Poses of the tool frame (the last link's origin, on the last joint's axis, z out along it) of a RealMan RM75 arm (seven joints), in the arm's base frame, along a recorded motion.
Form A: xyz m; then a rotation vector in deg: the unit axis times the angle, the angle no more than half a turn.
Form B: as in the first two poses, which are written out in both.
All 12 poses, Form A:
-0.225 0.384 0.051 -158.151 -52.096 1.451
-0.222 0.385 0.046 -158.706 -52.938 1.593
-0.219 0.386 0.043 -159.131 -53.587 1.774
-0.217 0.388 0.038 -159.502 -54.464 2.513
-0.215 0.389 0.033 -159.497 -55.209 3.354
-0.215 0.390 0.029 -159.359 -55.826 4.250
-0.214 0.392 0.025 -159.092 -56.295 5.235
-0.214 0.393 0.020 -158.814 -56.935 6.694
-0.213 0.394 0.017 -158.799 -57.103 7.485
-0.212 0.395 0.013 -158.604 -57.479 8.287
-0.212 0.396 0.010 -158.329 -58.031 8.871
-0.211 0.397 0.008 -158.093 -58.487 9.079
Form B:
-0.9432 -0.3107 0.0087 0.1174 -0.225 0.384 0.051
-0.9428 -0.3145 0.0095 0.1105 -0.222 0.385 0.046
-0.9424 -0.3173 0.0105 0.1052 -0.219 0.386 0.043
-0.9415 -0.3215 0.0148 0.0996 -0.217 0.388 0.038
-0.9403 -0.3255 0.0198 0.0975 -0.215 0.389 0.033
-0.9391 -0.3290 0.0250 0.0966 -0.215 0.390 0.029
-0.9378 -0.3318 0.0309 0.0972 -0.214 0.392 0.025
-0.9361 -0.3356 0.0395 0.0972 -0.214 0.393 0.020
-0.9357 -0.3365 0.0441 0.0965 -0.213 0.394 0.017
-0.9346 -0.3387 0.0488 0.0967 -0.212 0.395 0.013
-0.9332 -0.3420 0.0523 0.0970 -0.212 0.396 0.010
-0.9321 -0.3448 0.0535 0.0975 -0.211 0.397 0.008

